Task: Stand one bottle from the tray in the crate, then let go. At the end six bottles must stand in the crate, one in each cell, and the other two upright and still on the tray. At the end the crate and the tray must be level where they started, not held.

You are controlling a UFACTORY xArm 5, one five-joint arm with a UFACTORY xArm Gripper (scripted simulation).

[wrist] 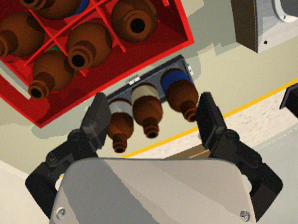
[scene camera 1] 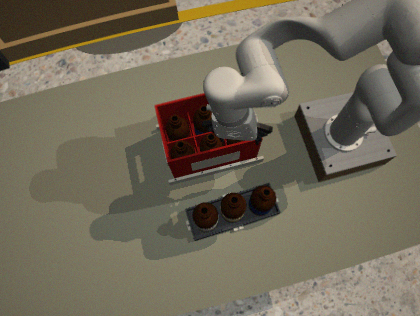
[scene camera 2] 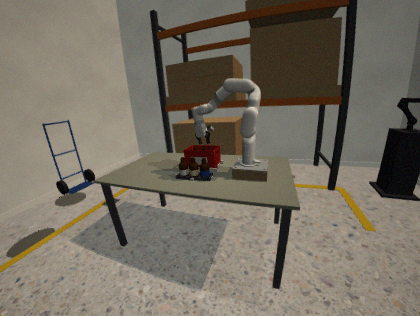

Path:
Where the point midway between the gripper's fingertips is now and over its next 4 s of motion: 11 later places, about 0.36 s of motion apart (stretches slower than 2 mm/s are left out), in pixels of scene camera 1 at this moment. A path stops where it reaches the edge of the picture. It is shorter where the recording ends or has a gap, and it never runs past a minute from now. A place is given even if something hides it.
My gripper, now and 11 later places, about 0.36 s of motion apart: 240, 138; 210, 106; 203, 100; 203, 101; 208, 125; 228, 171; 236, 192; 236, 193; 236, 194; 235, 195; 235, 197; 235, 197

